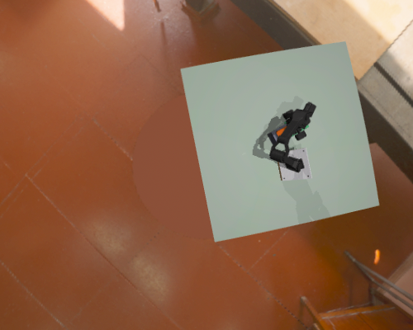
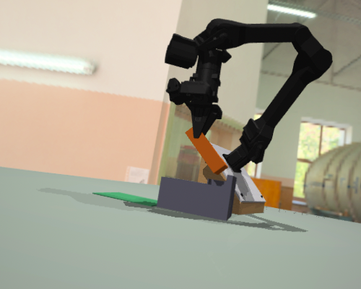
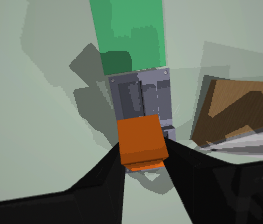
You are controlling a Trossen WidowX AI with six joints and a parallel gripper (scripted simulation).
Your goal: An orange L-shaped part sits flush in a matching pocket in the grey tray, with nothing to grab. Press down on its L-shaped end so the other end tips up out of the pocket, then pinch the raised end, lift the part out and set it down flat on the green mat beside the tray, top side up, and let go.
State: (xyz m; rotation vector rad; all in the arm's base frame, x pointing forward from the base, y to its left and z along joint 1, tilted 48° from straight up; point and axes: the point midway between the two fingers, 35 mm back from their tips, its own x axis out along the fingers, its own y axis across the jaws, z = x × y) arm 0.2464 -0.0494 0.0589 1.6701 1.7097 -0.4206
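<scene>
Now: the green mat 20 mm ahead of my gripper tip, 140 mm to the right of it and 170 mm below it. Round my gripper tip: orange part (20 mm behind, 30 mm to the left, 30 mm below).
</scene>
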